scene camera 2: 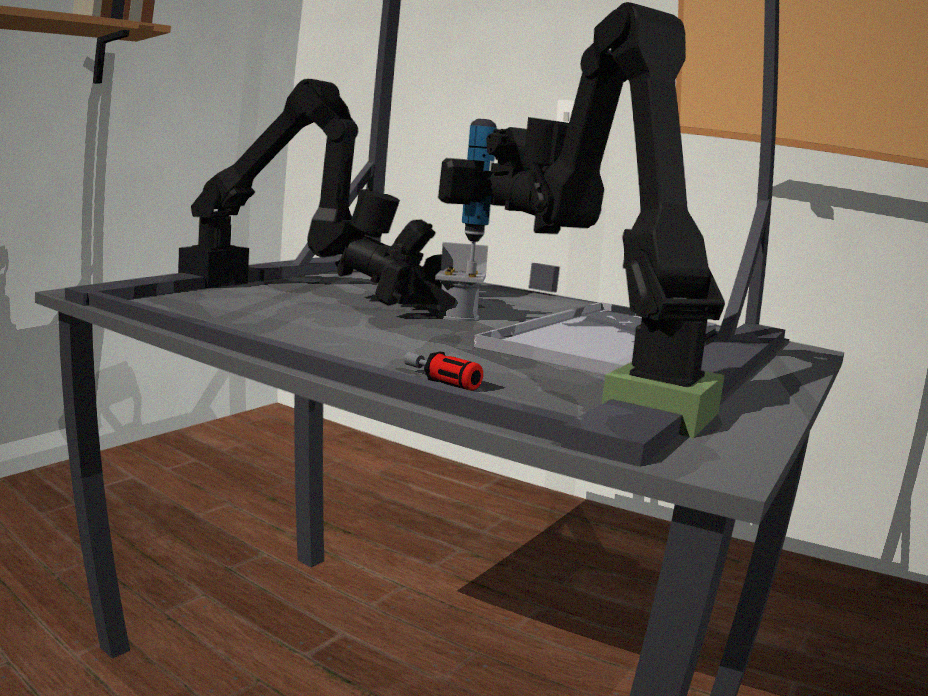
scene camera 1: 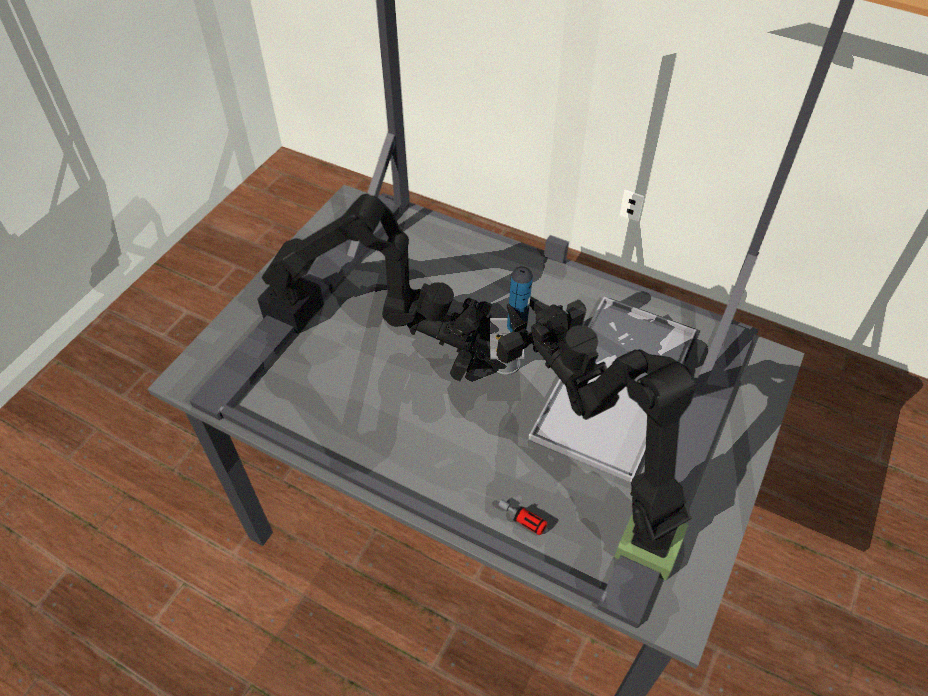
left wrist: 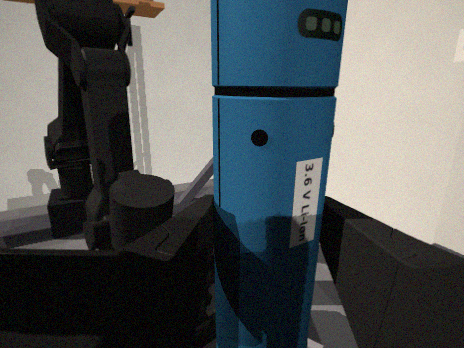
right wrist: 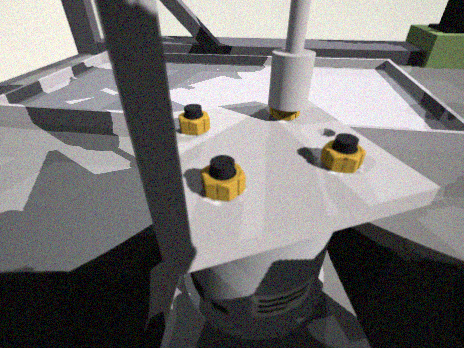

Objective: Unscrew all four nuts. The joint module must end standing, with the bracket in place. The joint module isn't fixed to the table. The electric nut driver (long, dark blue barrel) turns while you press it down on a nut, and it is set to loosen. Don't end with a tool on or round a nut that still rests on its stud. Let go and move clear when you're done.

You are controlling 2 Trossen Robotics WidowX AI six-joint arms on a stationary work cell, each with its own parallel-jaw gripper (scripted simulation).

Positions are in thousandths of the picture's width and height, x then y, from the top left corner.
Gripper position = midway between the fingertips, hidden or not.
In view: my left gripper (scene camera 2: 513, 254), my right gripper (scene camera 2: 498, 430), a blue electric nut driver (scene camera 2: 512, 311), a red-handled tool (scene camera 2: 505, 540), a shallow white tray (scene camera 1: 664, 629), a joint module (right wrist: 594, 838), a white L-shaped bracket (right wrist: 626, 562) and a nut (right wrist: 490, 545).
The blue electric nut driver is seen too in the left wrist view (left wrist: 592, 220). The shallow white tray is seen too in scene camera 2 (scene camera 2: 646, 486) and in the right wrist view (right wrist: 807, 280). My left gripper shows as well in scene camera 1 (scene camera 1: 558, 432) and in the left wrist view (left wrist: 572, 591). The left wrist view does not show the red-handled tool: it is out of frame. The right wrist view misses the red-handled tool: it is out of frame.
